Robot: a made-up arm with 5 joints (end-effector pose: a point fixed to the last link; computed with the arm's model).
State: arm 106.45 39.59 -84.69 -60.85 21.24
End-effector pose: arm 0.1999 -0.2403 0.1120 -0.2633 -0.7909 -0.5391 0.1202
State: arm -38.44 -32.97 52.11 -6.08 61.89
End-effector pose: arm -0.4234 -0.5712 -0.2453 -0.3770 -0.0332 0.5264 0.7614
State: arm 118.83 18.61 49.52 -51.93 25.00
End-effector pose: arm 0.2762 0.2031 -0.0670 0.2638 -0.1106 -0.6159 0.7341
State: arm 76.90 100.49 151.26 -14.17 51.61
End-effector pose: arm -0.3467 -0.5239 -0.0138 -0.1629 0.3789 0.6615 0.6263
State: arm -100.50 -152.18 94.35 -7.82 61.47
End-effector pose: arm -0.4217 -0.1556 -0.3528 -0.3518 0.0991 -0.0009 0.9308
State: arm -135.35 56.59 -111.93 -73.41 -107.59
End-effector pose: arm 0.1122 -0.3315 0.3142 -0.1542 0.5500 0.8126 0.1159
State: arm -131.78 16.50 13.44 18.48 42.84
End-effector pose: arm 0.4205 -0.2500 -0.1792 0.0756 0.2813 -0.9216 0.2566
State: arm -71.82 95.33 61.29 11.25 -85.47
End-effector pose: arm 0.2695 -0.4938 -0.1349 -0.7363 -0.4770 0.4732 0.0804
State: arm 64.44 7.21 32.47 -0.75 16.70
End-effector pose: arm -0.2290 0.0432 -0.4363 -0.3241 0.0381 -0.2193 0.9195
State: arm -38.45 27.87 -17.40 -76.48 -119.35
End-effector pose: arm -0.2900 -0.0818 0.0165 -0.3740 0.7075 0.0956 0.5920
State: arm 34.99 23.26 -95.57 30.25 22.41
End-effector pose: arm -0.0184 -0.5451 -0.1080 -0.5961 -0.5220 -0.5750 0.2039
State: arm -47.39 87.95 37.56 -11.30 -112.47
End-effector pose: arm -0.1052 -0.5527 -0.2364 -0.8998 -0.0621 0.1637 0.3997
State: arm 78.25 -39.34 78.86 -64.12 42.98
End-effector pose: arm 0.2681 0.1885 0.0867 0.4287 0.0934 -0.6674 0.6017
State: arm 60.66 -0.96 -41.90 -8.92 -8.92
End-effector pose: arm 0.0687 -0.1989 -0.3466 -0.3561 -0.1643 -0.7153 0.5784
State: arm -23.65 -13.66 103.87 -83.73 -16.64
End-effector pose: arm -0.3108 0.0284 -0.0359 -0.1438 0.8126 -0.2053 0.5261
